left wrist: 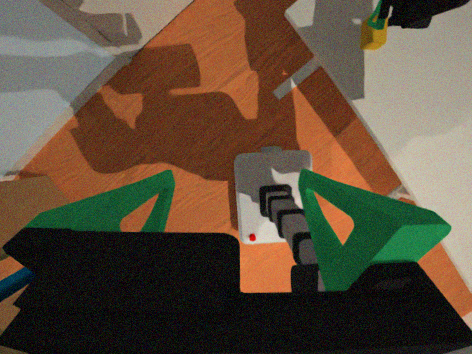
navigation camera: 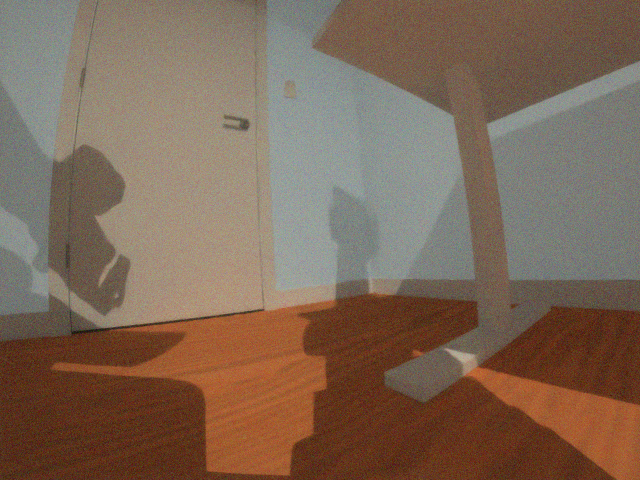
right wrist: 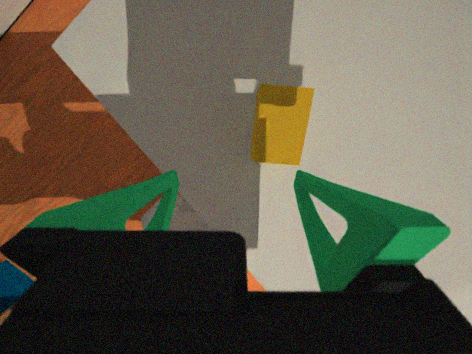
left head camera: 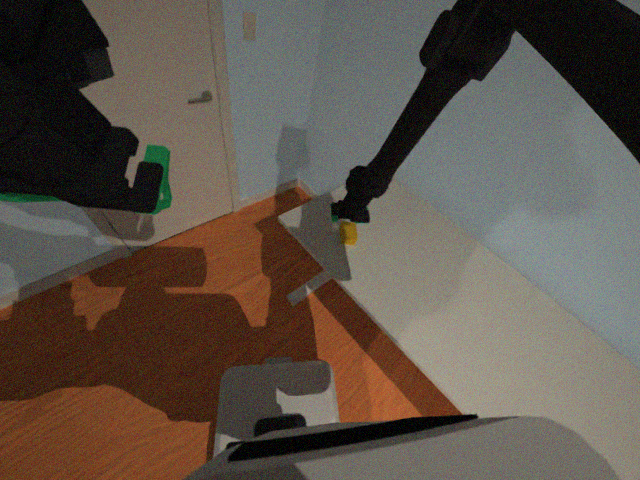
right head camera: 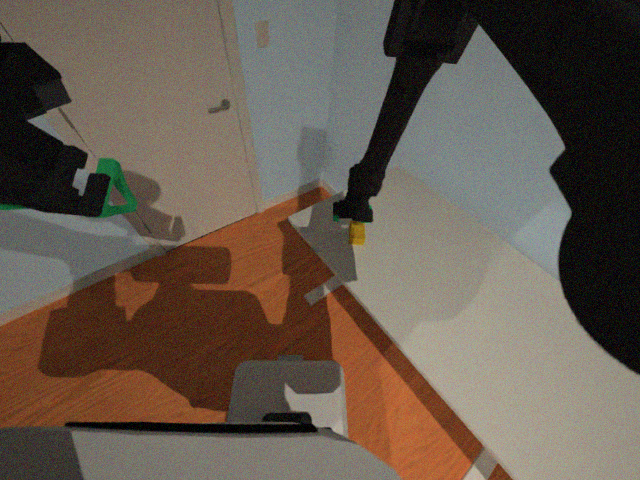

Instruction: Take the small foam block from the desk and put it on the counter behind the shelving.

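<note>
The left wrist view shows my left gripper, and the right head camera view shows that gripper too. I can also see my right gripper here, plus a small yellow foam block, a door and a white desk.
</note>
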